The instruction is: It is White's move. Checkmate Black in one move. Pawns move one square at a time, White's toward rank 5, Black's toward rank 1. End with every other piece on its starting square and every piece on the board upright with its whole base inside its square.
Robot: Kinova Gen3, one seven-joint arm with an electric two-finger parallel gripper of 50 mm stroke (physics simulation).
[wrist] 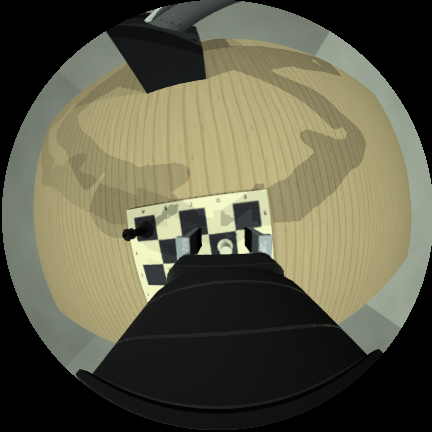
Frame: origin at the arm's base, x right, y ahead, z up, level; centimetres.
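Seen in the pictures: gripper, between the fingertips: (222, 236).
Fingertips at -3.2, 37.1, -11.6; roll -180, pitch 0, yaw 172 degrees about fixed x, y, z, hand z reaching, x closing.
Note:
Offsets run from my fingertips to a thing's top centre, as dx, dy, dz. "*": to the spot under its first point. Level surfaces: height alone.
The chessboard {* -6.9, -2.8, -3.5} (266, 204) shows in the wrist view below the middle, with letters A to E along its upper edge and its lower part hidden by the gripper body. A black piece {+11.4, -2.1, +2.8} (137, 232) stands on the dark A5 corner square, its top leaning outward in the wide lens view. A light, white piece {+0.0, +1.9, -0.2} (225, 246) is seen from above on the dark D4 square. My gripper (222, 236) is open, its fingers to the left and right of the white piece in view and apart from it. Its exact height over the piece is hard to tell. Other pieces under the gripper body would be hidden.
The wooden table {dz -4.1} (220, 130) surrounds the board, with arm-shaped shadows on it. The dark robot base (167, 60) stands at the upper left, beyond the board's lettered edge. The black gripper body covers the lower middle of the view.

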